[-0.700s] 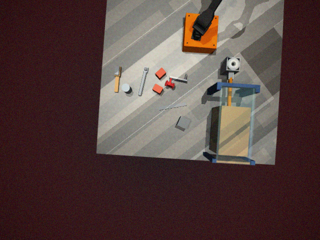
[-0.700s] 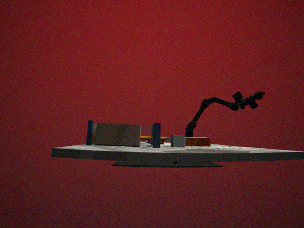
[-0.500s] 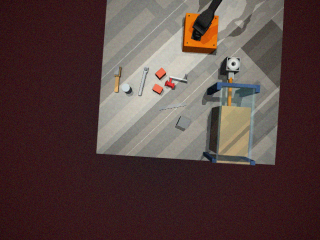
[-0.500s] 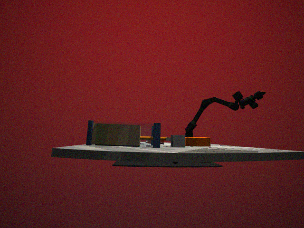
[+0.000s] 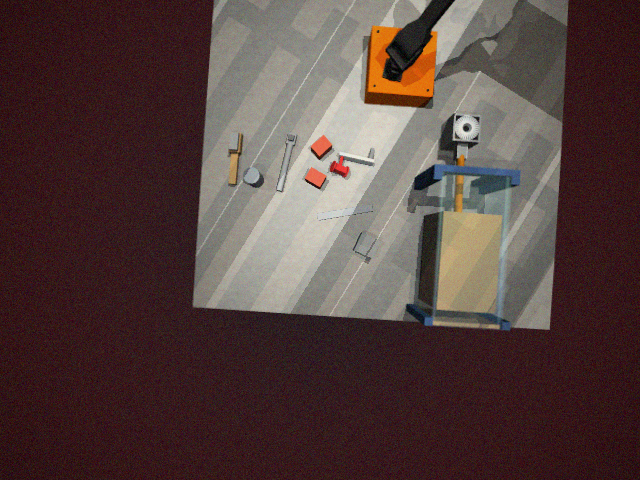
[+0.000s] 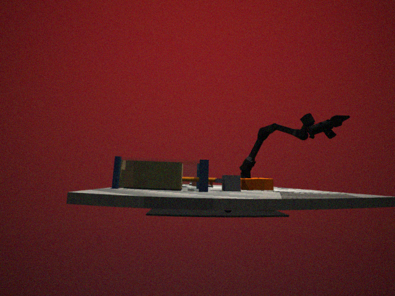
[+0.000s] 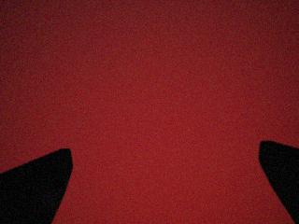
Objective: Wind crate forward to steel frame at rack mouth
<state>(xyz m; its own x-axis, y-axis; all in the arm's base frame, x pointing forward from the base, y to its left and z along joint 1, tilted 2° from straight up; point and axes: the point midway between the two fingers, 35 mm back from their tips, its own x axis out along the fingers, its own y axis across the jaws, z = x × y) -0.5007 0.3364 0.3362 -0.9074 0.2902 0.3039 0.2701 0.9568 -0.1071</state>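
Now: gripper tip 830 mm short of the grey crank handle, 420 mm to the left of it and 410 mm above it. The rest, counted from my gripper tip: winch (650 mm ahead, 390 mm below, 90 mm to the right); red knob (860 mm ahead, 460 mm to the right, 400 mm below); blue frame (820 mm ahead, 320 mm below, 60 mm to the right).
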